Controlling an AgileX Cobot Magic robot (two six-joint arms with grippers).
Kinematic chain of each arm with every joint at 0, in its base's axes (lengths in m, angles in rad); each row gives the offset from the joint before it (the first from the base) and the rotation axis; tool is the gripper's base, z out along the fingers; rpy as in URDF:
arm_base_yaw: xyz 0 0 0.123 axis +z
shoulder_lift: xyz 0 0 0 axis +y
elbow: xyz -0.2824 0 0.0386 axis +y
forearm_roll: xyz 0.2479 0 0.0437 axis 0.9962 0 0.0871
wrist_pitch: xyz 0 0 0 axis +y
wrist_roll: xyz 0.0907 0 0.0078 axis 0.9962 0 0.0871
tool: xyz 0 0 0 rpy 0 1.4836 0
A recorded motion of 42 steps. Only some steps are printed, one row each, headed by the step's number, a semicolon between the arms.
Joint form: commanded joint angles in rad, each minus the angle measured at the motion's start. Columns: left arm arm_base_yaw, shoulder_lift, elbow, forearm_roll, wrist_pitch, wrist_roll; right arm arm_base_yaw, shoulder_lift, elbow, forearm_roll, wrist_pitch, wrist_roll.
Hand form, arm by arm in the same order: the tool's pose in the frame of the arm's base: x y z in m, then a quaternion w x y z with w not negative. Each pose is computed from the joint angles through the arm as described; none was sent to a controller.
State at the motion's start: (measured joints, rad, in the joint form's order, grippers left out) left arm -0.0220 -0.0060 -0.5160 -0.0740 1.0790 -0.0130; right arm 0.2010 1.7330 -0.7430 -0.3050 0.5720 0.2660
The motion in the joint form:
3: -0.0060 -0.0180 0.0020 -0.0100 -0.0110 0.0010; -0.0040 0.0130 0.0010 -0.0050 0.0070 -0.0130
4: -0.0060 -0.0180 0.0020 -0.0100 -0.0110 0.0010; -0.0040 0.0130 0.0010 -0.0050 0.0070 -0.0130
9: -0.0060 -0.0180 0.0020 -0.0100 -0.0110 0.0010; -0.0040 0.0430 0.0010 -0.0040 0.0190 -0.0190
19: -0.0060 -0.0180 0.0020 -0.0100 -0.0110 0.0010; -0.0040 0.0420 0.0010 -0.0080 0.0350 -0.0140
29: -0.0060 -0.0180 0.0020 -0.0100 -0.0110 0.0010; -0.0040 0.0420 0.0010 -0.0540 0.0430 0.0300
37: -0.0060 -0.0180 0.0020 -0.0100 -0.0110 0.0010; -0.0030 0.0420 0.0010 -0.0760 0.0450 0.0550
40: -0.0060 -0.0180 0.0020 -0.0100 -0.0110 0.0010; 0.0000 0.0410 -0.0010 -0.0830 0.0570 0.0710
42: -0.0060 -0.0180 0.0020 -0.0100 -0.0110 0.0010; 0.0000 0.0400 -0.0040 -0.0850 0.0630 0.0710
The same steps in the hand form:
3: -0.0109 -0.0064 0.2805 0.53315 0.00932 0.84433 -0.05258; 0.2636 0.0371 0.1193 0.05602 -0.09827 0.99046 -0.07875
4: -0.0109 -0.0064 0.2805 0.53315 0.00932 0.84433 -0.05258; 0.2636 0.0371 0.1193 0.05602 -0.09827 0.99046 -0.07875
9: -0.0109 -0.0064 0.2805 0.53315 0.00932 0.84433 -0.05258; 0.2624 0.0366 0.1113 0.03524 -0.10162 0.99080 -0.08210
19: -0.0109 -0.0064 0.2805 0.53315 0.00932 0.84433 -0.05258; 0.2612 0.0358 0.1116 0.02871 -0.10001 0.99086 -0.08581
29: -0.0109 -0.0064 0.2805 0.53315 0.00932 0.84433 -0.05258; 0.2616 0.0334 0.1121 0.03008 -0.09644 0.98991 -0.09940
37: -0.0109 -0.0064 0.2805 0.53315 0.00932 0.84433 -0.05258; 0.2620 0.0325 0.1124 0.03206 -0.09336 0.98951 -0.10548
40: -0.0109 -0.0064 0.2805 0.53315 0.00932 0.84433 -0.05258; 0.2617 0.0326 0.1131 0.02965 -0.08891 0.98957 -0.10940
42: -0.0109 -0.0064 0.2805 0.53315 0.00932 0.84433 -0.05258; 0.2621 0.0324 0.1139 0.02906 -0.08915 0.98939 -0.11097

